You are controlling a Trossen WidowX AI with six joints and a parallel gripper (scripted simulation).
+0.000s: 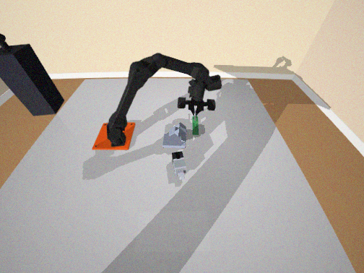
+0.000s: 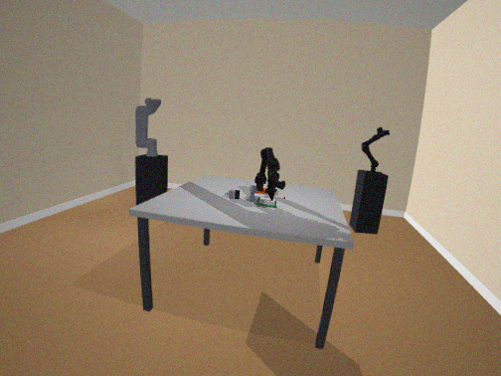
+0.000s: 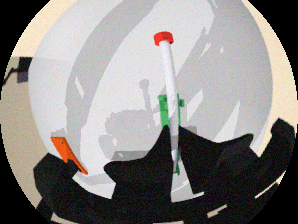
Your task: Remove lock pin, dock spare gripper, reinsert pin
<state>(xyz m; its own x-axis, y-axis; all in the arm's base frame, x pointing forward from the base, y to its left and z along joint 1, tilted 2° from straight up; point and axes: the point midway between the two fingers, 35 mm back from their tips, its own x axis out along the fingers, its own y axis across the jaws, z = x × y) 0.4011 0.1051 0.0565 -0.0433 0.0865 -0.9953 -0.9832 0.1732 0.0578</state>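
Right now my gripper tip is 3 cm to the left of the green pin cradle and 2 cm above it. The rest, counted from my gripper tip: grey mount 11 cm behind, 14 cm to the right, 1 cm above; spare gripper 12 cm behind, 30 cm to the right, 1 cm below.
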